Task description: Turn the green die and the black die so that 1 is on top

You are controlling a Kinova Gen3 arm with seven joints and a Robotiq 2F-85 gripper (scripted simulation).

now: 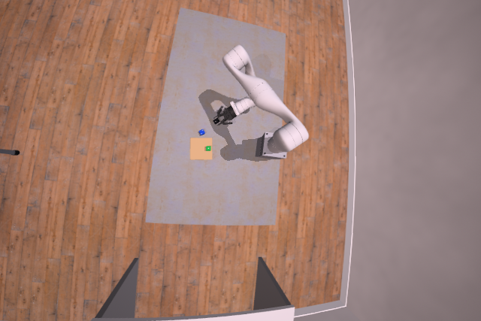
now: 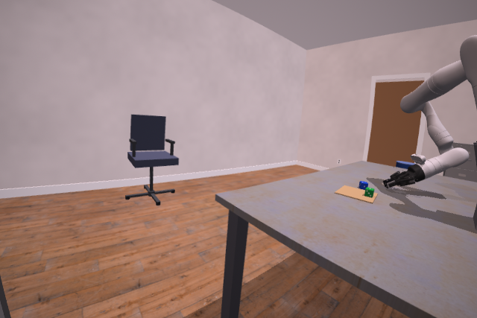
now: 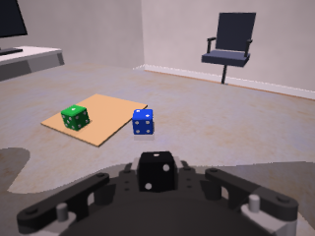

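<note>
Right now the black die is right at my hand. Also, from my hand: blue die (100 mm to the left, 70 mm ahead, 20 mm below); tan mat (200 mm to the left, 50 mm ahead, 30 mm below); green die (190 mm to the left, 20 mm below, 10 mm ahead).
</note>
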